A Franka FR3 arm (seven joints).
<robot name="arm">
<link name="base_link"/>
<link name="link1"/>
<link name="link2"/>
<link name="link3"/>
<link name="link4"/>
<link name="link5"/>
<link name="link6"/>
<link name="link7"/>
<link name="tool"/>
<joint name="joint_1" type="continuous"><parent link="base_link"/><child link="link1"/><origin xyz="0 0 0.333" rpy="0 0 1.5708"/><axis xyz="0 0 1"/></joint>
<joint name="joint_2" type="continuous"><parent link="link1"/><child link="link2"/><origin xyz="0 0 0" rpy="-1.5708 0 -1.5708"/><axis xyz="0 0 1"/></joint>
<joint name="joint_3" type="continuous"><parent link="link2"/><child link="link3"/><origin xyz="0 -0.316 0" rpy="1.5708 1.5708 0"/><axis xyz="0 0 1"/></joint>
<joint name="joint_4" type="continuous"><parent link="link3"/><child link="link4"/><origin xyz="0 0.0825 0" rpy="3.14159 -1.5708 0"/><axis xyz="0 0 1"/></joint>
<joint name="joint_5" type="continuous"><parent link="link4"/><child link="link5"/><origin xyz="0.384 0.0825 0" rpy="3.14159 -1.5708 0"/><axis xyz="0 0 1"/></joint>
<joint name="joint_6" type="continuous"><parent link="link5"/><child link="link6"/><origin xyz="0 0 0" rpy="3.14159 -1.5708 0"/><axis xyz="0 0 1"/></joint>
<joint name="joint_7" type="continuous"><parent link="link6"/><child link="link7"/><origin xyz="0 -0.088 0" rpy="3.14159 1.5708 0"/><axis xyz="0 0 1"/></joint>
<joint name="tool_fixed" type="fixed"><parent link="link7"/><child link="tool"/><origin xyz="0 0 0.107" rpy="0 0 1.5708"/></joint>
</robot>
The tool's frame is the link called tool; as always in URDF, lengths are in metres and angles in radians. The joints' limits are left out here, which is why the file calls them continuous.
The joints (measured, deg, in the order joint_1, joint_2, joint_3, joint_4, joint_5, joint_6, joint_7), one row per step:
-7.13 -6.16 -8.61 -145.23 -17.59 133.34 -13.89
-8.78 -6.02 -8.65 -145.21 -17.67 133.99 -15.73
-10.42 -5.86 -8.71 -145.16 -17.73 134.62 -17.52
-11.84 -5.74 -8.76 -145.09 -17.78 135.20 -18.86
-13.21 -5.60 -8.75 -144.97 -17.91 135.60 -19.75
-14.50 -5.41 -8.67 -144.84 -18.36 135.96 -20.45
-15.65 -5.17 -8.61 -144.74 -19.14 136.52 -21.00
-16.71 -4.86 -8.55 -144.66 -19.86 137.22 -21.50
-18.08 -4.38 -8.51 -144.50 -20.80 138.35 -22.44
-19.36 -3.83 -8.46 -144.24 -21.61 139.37 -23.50
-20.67 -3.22 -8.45 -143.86 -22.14 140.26 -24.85
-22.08 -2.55 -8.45 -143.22 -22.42 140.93 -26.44
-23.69 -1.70 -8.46 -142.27 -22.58 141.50 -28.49
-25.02 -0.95 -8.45 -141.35 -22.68 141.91 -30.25
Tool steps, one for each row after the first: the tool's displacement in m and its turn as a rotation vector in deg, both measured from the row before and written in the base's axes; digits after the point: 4 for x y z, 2 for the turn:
-0.0024 -0.0124 -0.0001 0.16 -0.18 0.29
-0.0027 -0.0125 -0.0001 0.15 -0.19 0.21
-0.0024 -0.0108 0.0003 0.07 -0.28 -0.02
-0.0025 -0.0101 0.0003 -0.04 -0.18 -0.32
-0.0023 -0.0091 -0.0001 -0.26 -0.05 -0.12
-0.0019 -0.0082 -0.0004 -0.48 -0.11 0.15
-0.0016 -0.0074 -0.0009 -0.44 -0.17 0.18
-0.0017 -0.0099 -0.0011 -0.57 -0.33 0.54
-0.0013 -0.0094 -0.0011 -0.49 -0.24 0.65
-0.0015 -0.0102 -0.0009 -0.32 -0.16 0.62
-0.0013 -0.0118 0.0000 -0.23 -0.13 0.50
-0.0012 -0.0142 0.0005 -0.21 -0.05 0.62
-0.0008 -0.0121 0.0009 -0.21 -0.04 0.56

